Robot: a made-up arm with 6 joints.
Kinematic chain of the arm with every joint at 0, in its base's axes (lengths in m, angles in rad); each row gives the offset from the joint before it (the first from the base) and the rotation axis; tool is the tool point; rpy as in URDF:
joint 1: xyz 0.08 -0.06 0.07 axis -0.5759 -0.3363 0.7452
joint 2: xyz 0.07 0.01 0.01 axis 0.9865 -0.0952 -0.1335
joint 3: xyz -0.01 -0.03 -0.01 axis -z
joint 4: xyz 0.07 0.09 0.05 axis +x
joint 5: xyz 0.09 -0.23 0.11 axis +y
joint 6: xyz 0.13 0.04 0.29 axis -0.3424 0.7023 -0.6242
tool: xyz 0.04 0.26 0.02 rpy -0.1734 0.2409 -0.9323
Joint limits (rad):
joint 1: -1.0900..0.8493
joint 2: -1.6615..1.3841
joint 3: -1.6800..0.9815
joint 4: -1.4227..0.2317
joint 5: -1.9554..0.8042
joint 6: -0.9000..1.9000
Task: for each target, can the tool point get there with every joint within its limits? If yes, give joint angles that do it. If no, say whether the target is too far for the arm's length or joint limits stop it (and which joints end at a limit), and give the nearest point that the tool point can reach.
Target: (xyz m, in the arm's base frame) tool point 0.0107 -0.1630 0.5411
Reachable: yes | joints -0.5113 0.3319 -1.1190 -0.2870 -1.1981 0.7159
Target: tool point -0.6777 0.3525 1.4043
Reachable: no: too far | nearest point -0.1847 0.1241 0.5778 | short by 0.989 m
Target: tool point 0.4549 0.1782 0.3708
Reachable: yes | joints -0.6215 -0.2024 -0.7311 -0.8351 -0.4483 1.4938
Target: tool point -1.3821 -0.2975 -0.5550
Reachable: no: too far | nearest point -0.4379 -0.1226 -0.1493 | short by 1.042 m
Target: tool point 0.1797 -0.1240 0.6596
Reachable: yes | joints -0.3328 0.7566 -0.9081 -0.3706 0.2640 -0.2956
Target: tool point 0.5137 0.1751 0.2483
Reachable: yes | joints -0.7665 -0.9127 -0.8055 -0.0712 -0.7879 1.2751
